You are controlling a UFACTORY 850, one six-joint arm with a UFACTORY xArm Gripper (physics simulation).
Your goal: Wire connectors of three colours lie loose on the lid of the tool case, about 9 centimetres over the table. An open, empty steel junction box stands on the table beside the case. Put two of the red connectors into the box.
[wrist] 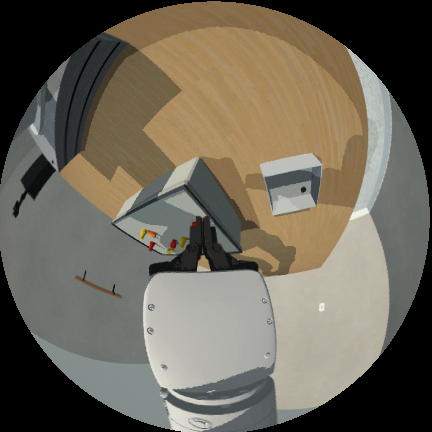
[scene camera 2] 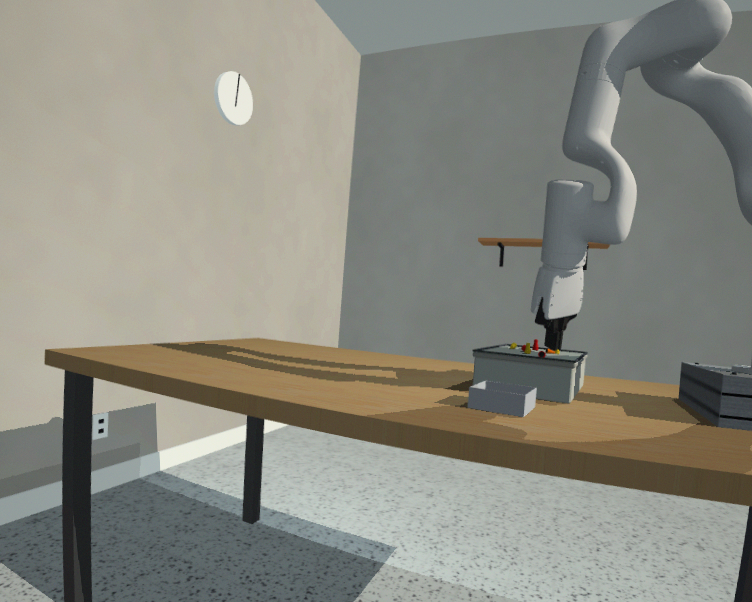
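Note:
My gripper point(scene camera 2: 553, 349) point(wrist: 201, 223) is shut, pointing down at the lid of the tool case point(scene camera 2: 523, 374) point(wrist: 220, 200), with no connector held between its fingers. A red connector point(wrist: 194, 224) shows partly beside and behind the fingertips. Two more red connectors point(wrist: 151, 246) point(wrist: 173, 244) lie further left on the lid, among yellow connectors point(wrist: 143, 234) point(wrist: 183, 242) and an orange one point(wrist: 151, 233). In the scene view, a red connector point(scene camera 2: 542, 354) is near the lid's front edge. The open steel junction box point(scene camera 2: 501, 399) point(wrist: 292, 165) stands beside the case and holds no connector.
A dark grey slatted unit point(scene camera 2: 699, 392) point(wrist: 75, 100) stands on the wooden table point(scene camera 2: 313, 382) point(wrist: 240, 90), at the right in the scene view. A wall shelf point(scene camera 2: 514, 242) point(wrist: 97, 287) is behind the arm. The junction box is lower than the case.

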